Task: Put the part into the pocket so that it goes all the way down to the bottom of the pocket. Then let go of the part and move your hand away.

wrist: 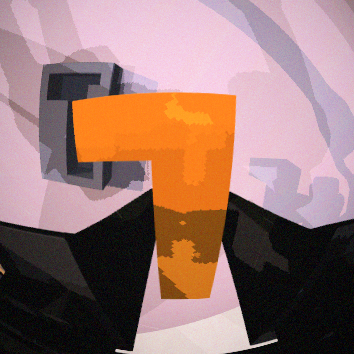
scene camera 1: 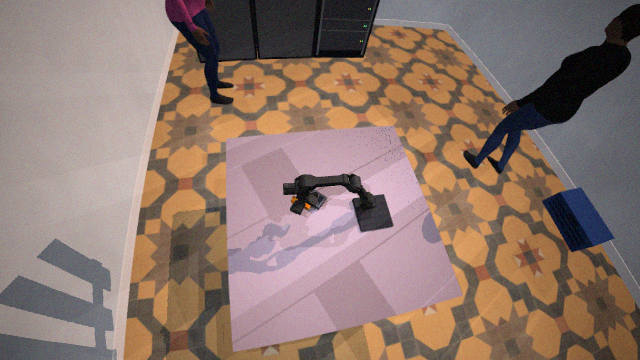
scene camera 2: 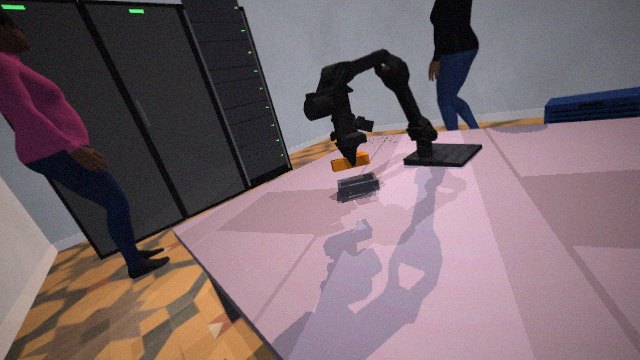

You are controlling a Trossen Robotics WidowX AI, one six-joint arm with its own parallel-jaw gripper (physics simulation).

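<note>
The part is an orange L-shaped piece. My gripper is shut on its long leg and holds it in the air. The grey block with the pocket rests on the table. In the wrist view the block is left of the part's long leg, and the part's short arm covers the middle of the pocket. The pocket's dark wide end and narrow lower end show. In scene camera 2 a gap separates the part from the block, and the part appears behind and above it.
The pink table top carries the arm's dark base plate. Shadows of the arm fall across the table. Two people, dark cabinets and a blue box stand beyond the table.
</note>
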